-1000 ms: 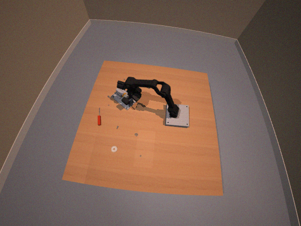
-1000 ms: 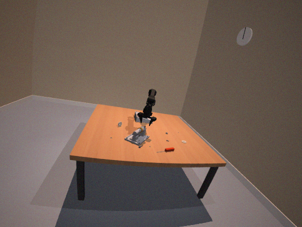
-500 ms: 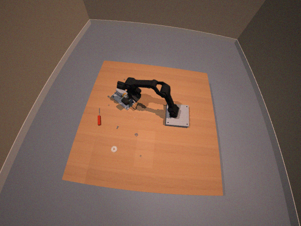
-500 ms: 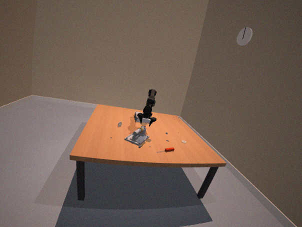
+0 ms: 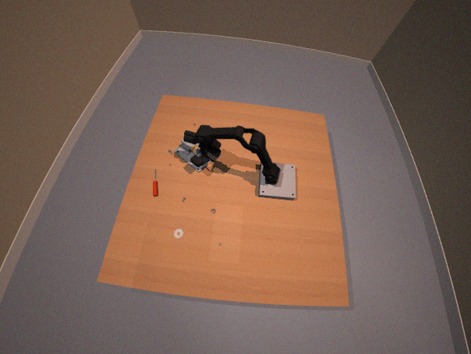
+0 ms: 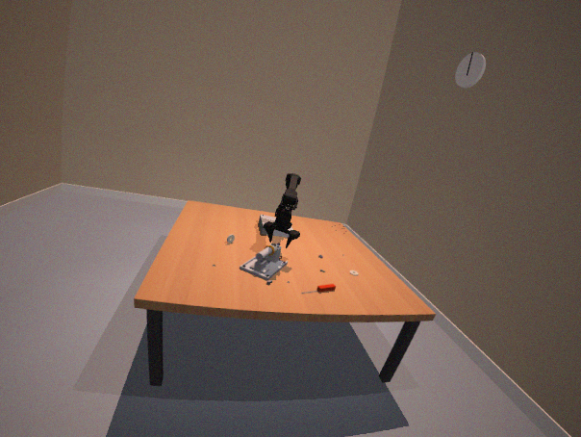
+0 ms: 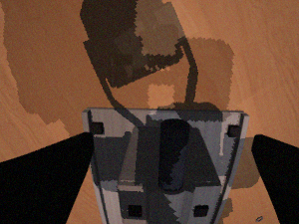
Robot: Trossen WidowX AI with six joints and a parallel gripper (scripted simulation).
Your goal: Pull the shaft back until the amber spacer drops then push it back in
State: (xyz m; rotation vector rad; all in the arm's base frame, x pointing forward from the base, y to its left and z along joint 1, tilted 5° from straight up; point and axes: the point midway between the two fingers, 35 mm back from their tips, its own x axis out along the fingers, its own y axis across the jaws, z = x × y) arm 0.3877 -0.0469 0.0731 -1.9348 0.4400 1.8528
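The shaft lies 5 cm ahead of my gripper tip and 3 cm to the right of it. The rest, counted from my gripper tip: grey support block 11 cm ahead, 7 cm to the right, 3 cm below; then amber spacer 9 cm ahead, 5 cm to the right.
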